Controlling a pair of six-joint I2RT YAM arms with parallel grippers.
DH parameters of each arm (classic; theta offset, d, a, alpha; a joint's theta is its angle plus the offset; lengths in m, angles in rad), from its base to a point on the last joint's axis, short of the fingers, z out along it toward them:
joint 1: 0 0.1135 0.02 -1.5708
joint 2: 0 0 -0.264 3.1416
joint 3: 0.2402 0 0.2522 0
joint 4: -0.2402 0 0.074 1.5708
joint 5: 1.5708 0 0 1.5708
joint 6: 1.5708 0.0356 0 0
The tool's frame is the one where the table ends.
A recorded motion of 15 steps. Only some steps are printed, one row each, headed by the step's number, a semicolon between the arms.
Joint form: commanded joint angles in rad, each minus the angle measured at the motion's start. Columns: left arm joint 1, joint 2, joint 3, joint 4, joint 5, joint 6; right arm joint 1, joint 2, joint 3, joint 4, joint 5, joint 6.
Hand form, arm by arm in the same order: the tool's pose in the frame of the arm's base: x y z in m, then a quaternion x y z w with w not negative. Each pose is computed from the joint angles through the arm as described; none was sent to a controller.
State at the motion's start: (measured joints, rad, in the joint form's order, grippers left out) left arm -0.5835 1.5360 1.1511 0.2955 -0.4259 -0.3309; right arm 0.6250 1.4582 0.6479 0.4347 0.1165 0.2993
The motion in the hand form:
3: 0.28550 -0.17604 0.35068 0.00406 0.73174 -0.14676 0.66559; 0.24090 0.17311 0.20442 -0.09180 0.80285 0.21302 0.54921
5: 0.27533 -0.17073 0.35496 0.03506 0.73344 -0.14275 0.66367; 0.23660 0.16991 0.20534 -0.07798 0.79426 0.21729 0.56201
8: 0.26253 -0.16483 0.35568 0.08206 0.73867 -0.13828 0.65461; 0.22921 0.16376 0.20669 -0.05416 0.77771 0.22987 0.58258
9: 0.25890 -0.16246 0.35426 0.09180 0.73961 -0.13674 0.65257; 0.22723 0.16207 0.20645 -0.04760 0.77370 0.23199 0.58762
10: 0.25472 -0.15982 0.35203 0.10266 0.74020 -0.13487 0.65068; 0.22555 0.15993 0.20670 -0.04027 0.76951 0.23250 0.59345
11: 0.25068 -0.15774 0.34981 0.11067 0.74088 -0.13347 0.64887; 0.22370 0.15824 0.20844 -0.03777 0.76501 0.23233 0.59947
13: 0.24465 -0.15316 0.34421 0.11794 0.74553 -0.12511 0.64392; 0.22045 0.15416 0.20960 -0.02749 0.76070 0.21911 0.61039
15: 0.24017 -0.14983 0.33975 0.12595 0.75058 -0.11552 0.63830; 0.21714 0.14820 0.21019 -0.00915 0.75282 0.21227 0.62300
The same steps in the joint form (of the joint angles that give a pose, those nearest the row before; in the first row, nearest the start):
3: -0.0071 -0.1307 -0.0458 -0.0716 0.0588 0.0921; 0.0160 -0.0373 -0.0383 0.0620 0.0330 0.0053
5: -0.0072 -0.1775 -0.0633 -0.1077 0.0959 0.1399; 0.0185 -0.0573 -0.0664 0.1032 0.0533 0.0206
8: -0.0079 -0.2336 -0.0913 -0.1619 0.1548 0.2041; 0.0198 -0.0914 -0.1165 0.1792 0.0782 0.0505
9: -0.0067 -0.2508 -0.1066 -0.1699 0.1674 0.2183; 0.0204 -0.0990 -0.1305 0.1996 0.0870 0.0578
10: -0.0056 -0.2705 -0.1266 -0.1753 0.1807 0.2349; 0.0192 -0.1079 -0.1432 0.2178 0.0981 0.0634
11: -0.0064 -0.2885 -0.1452 -0.1801 0.1890 0.2466; 0.0192 -0.1211 -0.1518 0.2277 0.1052 0.0608
13: -0.0048 -0.3178 -0.1789 -0.1934 0.1888 0.2618; 0.0193 -0.1435 -0.1689 0.2359 0.1436 0.0520
15: -0.0041 -0.3389 -0.2014 -0.2119 0.1867 0.2790; 0.0133 -0.1665 -0.1945 0.2634 0.1785 0.0579

